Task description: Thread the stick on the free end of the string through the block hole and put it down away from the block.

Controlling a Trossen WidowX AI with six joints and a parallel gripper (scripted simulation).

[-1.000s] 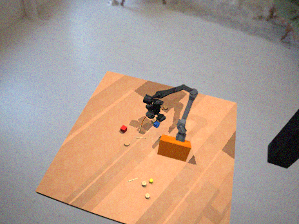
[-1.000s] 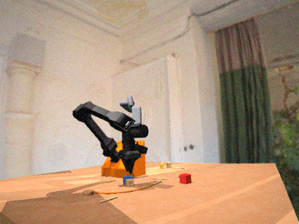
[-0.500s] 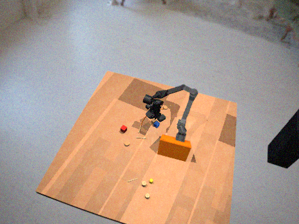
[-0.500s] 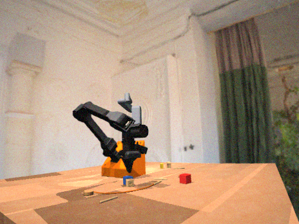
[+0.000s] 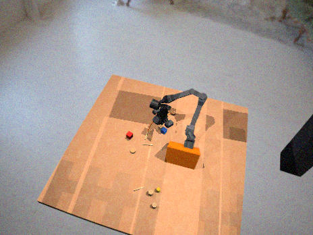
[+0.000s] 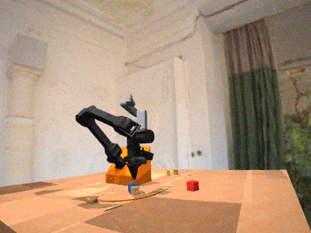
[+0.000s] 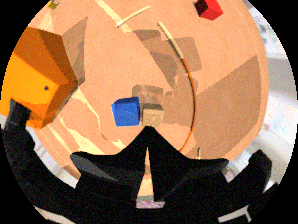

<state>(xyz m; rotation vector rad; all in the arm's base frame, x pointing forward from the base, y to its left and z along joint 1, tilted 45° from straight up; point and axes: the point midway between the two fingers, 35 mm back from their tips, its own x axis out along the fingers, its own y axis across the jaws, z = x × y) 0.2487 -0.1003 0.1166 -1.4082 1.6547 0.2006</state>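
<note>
The blue cube lies 30 mm behind my gripper tip, 20 mm to the left of it and 40 mm below it. Round my gripper tip: small wooden block (10 mm ahead, 40 mm below); then wooden button (40 mm behind, 200 mm to the right, 50 mm below); then thin wooden stick (90 mm ahead, 90 mm to the left, 60 mm below).
</note>
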